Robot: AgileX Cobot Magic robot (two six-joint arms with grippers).
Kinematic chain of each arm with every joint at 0, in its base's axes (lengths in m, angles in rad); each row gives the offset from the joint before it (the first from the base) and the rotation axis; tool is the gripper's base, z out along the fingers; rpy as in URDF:
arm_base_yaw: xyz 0 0 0.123 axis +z
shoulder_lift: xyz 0 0 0 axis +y
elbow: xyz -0.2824 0 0.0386 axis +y
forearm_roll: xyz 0.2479 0 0.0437 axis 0.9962 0 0.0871
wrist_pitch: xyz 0 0 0 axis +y
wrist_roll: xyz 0.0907 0 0.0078 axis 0.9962 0 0.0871
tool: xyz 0 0 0 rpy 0 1.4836 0
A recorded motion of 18 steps. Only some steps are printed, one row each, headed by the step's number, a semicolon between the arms.
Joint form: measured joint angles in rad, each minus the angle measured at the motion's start. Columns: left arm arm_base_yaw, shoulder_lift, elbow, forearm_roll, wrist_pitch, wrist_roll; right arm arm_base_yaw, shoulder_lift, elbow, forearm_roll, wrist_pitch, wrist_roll.
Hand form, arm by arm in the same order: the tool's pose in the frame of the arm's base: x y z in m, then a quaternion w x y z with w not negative. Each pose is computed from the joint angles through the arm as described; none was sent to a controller.
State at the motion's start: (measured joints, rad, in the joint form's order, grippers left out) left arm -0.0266 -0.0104 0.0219 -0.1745 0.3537 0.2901; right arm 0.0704 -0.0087 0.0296 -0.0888 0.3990 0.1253
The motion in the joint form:
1: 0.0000 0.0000 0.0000 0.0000 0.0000 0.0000; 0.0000 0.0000 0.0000 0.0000 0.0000 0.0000
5: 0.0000 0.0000 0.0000 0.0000 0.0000 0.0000; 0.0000 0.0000 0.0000 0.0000 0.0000 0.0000
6: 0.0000 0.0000 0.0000 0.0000 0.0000 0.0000; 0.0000 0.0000 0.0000 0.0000 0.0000 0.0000
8: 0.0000 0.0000 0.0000 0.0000 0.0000 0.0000; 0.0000 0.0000 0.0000 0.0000 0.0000 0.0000
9: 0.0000 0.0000 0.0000 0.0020 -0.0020 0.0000; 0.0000 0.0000 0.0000 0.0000 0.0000 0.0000
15: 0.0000 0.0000 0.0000 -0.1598 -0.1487 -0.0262; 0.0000 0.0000 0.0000 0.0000 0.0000 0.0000
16: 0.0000 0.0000 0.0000 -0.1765 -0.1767 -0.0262; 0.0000 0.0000 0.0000 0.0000 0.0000 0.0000
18: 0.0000 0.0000 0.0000 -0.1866 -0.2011 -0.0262; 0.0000 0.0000 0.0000 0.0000 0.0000 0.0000
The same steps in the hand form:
1: 0.0529 -0.0069 0.1749 0.60446 0.07891 0.79270 0.00613; 0.0521 0.0005 0.1679 0.58060 -0.00096 0.81396 0.01904
5: 0.0529 -0.0069 0.1749 0.60446 0.07891 0.79270 0.00613; 0.0521 0.0005 0.1679 0.58060 -0.00096 0.81396 0.01904
6: 0.0529 -0.0069 0.1749 0.60446 0.07891 0.79270 0.00613; 0.0521 0.0005 0.1679 0.58060 -0.00096 0.81396 0.01904
8: 0.0529 -0.0069 0.1749 0.60446 0.07891 0.79270 0.00613; 0.0521 0.0005 0.1679 0.58060 -0.00096 0.81396 0.01904
9: 0.0530 -0.0068 0.1750 0.60518 0.07929 0.79210 0.00712; 0.0521 0.0005 0.1679 0.58060 -0.00096 0.81396 0.01904
15: 0.0556 -0.0076 0.1887 0.66191 0.00825 0.74752 -0.05498; 0.0521 0.0005 0.1679 0.58060 -0.00096 0.81396 0.01904
16: 0.0559 -0.0070 0.1912 0.67180 -0.00005 0.73839 -0.05893; 0.0521 0.0005 0.1679 0.58060 -0.00096 0.81396 0.01904
18: 0.0561 -0.0064 0.1933 0.68030 -0.00603 0.73040 -0.06051; 0.0521 0.0005 0.1679 0.58060 -0.00096 0.81396 0.01904

